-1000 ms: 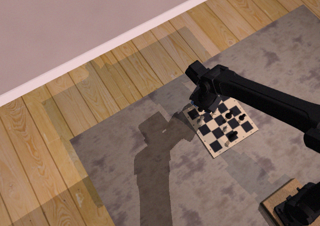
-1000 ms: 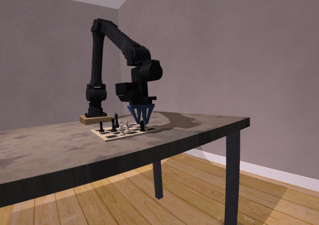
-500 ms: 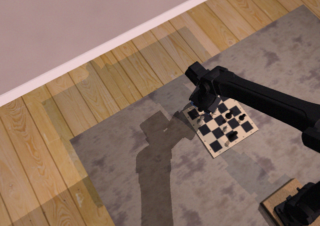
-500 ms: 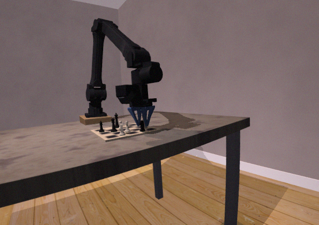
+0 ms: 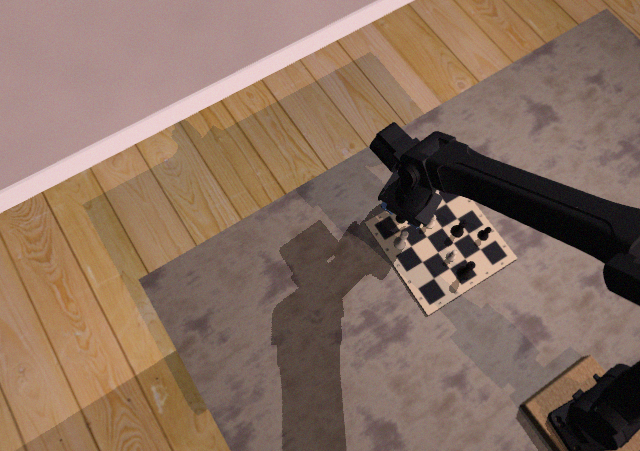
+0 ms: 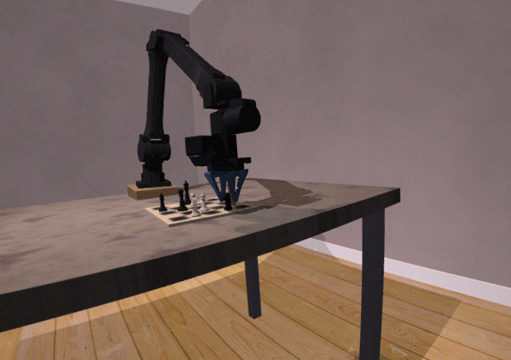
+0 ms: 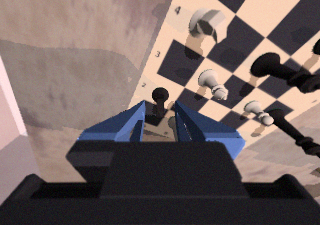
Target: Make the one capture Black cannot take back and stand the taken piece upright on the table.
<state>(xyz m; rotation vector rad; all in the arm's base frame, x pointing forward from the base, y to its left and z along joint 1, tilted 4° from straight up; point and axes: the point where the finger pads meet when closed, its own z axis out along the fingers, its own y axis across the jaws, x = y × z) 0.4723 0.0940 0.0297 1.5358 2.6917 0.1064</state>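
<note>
My gripper is now 40 mm past the tall white piece, 30 mm to the right of it and 10 mm below it. The rest, counted from my hand: black piece: 70 mm behind, 90 mm to the right; then chessboard: 70 mm behind, 50 mm to the right, 30 mm below.
</note>
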